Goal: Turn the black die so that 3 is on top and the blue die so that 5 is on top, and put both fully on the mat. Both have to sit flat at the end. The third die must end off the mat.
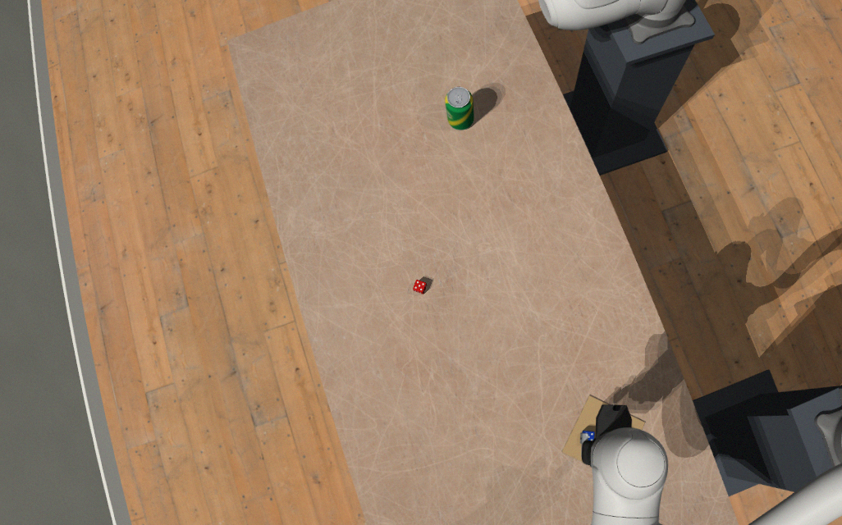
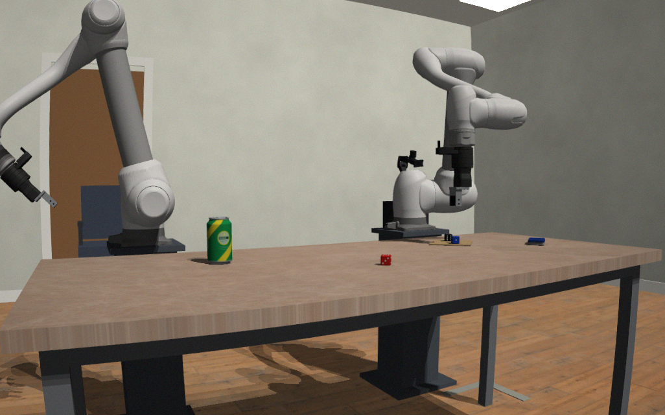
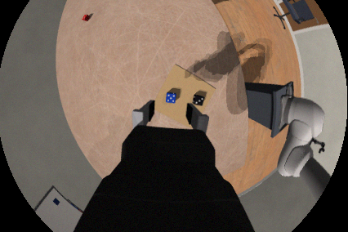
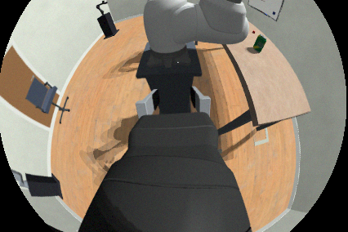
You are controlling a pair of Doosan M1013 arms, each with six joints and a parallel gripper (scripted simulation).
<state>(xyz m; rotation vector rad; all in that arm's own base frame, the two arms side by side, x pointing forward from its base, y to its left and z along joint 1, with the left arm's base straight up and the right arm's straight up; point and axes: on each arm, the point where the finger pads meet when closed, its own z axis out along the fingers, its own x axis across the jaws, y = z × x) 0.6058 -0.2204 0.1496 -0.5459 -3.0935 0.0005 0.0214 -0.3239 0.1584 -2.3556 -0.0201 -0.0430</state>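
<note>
Now: left hand 130 mm above the blue die. The rest, counted from my left hand: black die (130 mm below, 70 mm behind, 30 mm to the left); then red die (450 mm to the right, 230 mm ahead, 140 mm below); then tan mat (150 mm below, 30 mm behind, 10 mm to the left).
</note>
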